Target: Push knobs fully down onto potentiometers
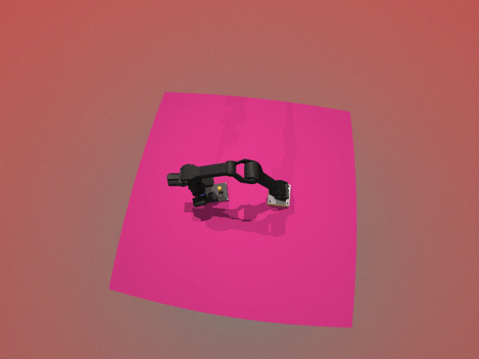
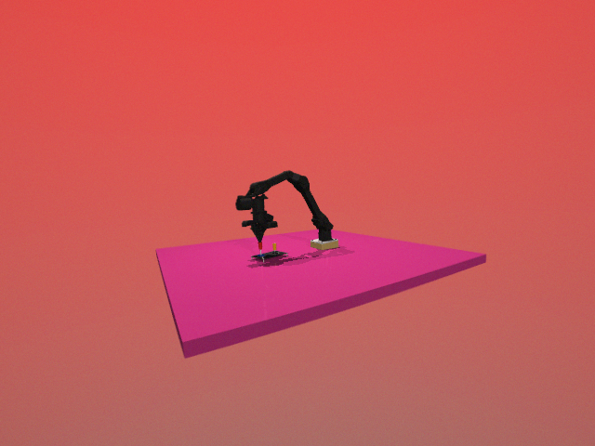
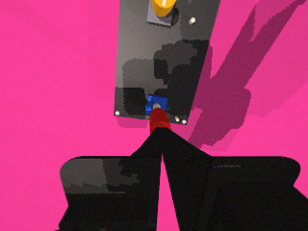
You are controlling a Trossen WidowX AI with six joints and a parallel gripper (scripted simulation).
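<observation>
Right now my gripper tip is 2 cm above the red knob. From my gripper tip the other things lie so: orange knob 8 cm behind, 5 cm to the right, 4 cm below.
</observation>
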